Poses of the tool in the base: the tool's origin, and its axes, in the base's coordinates. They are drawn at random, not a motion.
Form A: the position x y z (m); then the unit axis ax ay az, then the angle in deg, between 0 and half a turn.
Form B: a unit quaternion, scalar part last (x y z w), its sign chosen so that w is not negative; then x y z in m. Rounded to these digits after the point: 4 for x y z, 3 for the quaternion.
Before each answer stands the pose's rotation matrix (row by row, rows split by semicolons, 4 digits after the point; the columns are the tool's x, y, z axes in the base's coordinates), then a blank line. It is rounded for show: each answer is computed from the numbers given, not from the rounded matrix.
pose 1, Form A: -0.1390 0.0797 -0.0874 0.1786 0.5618 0.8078 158.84
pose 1, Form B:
-0.8709 -0.0977 0.4816; 0.4855 -0.3227 0.8125; 0.0760 0.9415 0.3284

0.176 0.552 0.794 0.184 -0.1390 0.0797 -0.0874
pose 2, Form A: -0.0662 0.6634 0.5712 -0.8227 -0.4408 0.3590 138.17
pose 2, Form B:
0.4360 0.3934 -0.8094; 0.8723 -0.4060 0.2725; -0.2214 -0.8248 -0.5202

-0.768 -0.412 0.335 0.357 -0.0662 0.6634 0.5712
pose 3, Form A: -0.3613 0.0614 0.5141 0.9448 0.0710 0.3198 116.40
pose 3, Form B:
0.8450 -0.1895 0.5001; 0.3834 -0.4374 -0.8135; 0.3729 0.8791 -0.2969

0.803 0.060 0.272 0.527 -0.3613 0.0614 0.5141
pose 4, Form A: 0.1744 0.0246 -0.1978 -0.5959 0.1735 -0.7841 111.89
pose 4, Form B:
0.1147 0.5856 0.8024; -0.8695 -0.3315 0.3662; 0.4804 -0.7397 0.4712

-0.494 0.144 -0.650 0.560 0.1744 0.0246 -0.1978
